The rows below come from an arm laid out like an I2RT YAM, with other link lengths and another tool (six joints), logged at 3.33 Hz.
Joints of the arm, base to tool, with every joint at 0 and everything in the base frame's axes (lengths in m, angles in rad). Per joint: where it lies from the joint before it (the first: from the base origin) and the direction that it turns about. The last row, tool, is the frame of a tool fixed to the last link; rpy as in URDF.
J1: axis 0 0 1 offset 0 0 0.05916
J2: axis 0 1 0 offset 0.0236 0.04 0.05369
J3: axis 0 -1 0 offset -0.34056 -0.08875 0
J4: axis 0 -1 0 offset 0.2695 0.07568 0.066
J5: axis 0 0 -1 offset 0.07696 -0.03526 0.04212
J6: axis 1 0 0 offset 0.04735 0 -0.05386
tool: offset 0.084 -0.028 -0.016 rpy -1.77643 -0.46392 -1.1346
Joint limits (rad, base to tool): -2.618..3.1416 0..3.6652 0..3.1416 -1.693..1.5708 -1.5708..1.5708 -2.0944..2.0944
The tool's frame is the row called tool.
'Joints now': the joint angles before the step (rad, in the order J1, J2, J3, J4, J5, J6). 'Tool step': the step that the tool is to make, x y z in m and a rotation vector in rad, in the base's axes. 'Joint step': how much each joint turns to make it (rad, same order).
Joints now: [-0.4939 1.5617 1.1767 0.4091 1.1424 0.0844]
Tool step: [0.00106 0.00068 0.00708 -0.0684 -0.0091 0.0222]
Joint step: [0.0030 -0.0033 -0.0528 0.2038 -0.0248 -0.1260]
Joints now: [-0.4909 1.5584 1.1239 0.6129 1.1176 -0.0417]
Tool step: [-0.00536 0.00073 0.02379 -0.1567 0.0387 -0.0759]
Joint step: [0.0000 0.0565 -0.0483 0.5094 0.0126 -0.4035]
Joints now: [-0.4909 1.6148 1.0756 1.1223 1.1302 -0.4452]
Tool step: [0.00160 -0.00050 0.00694 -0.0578 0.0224 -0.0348]
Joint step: [0.0000 0.0465 0.0056 0.1950 -0.0103 -0.1624]
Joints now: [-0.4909 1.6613 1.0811 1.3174 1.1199 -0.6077]
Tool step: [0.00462 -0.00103 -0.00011 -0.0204 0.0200 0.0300]
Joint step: [0.0000 0.0035 -0.0079 0.0039 -0.0406 -0.0007]
